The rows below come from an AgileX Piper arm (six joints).
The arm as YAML. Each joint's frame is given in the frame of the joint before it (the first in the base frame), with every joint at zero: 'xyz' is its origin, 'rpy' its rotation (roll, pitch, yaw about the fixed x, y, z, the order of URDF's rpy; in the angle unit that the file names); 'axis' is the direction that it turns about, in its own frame. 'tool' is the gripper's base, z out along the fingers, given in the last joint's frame.
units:
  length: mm
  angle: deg
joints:
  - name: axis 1
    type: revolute
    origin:
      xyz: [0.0, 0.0, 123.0]
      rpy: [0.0, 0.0, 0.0]
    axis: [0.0, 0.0, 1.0]
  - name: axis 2
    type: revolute
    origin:
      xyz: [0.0, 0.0, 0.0]
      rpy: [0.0, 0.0, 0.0]
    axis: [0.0, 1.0, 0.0]
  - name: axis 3
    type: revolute
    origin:
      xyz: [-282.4, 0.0, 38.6]
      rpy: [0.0, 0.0, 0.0]
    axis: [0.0, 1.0, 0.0]
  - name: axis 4
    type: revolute
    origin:
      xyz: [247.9, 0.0, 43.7]
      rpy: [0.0, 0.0, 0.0]
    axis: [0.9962, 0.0, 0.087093]
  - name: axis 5
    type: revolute
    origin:
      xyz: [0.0, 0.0, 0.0]
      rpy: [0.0, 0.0, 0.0]
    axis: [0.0, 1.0, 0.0]
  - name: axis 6
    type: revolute
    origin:
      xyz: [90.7, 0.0, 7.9]
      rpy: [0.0, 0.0, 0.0]
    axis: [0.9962, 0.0, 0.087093]
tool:
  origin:
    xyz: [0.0, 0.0, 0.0]
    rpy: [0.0, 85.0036, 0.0]
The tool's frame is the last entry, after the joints.
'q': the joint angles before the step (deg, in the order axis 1, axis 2, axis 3, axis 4, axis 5, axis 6). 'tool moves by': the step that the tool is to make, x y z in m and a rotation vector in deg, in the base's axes. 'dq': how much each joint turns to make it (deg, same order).
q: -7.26, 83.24, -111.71, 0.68, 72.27, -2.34
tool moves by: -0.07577, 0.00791, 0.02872, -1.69, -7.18, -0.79
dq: 0.00, -12.24, 4.67, -1.14, 0.23, 0.17
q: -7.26, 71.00, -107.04, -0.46, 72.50, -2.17
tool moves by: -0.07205, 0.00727, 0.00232, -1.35, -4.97, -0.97
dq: 0.00, -12.71, 7.81, -1.25, -0.20, 0.23
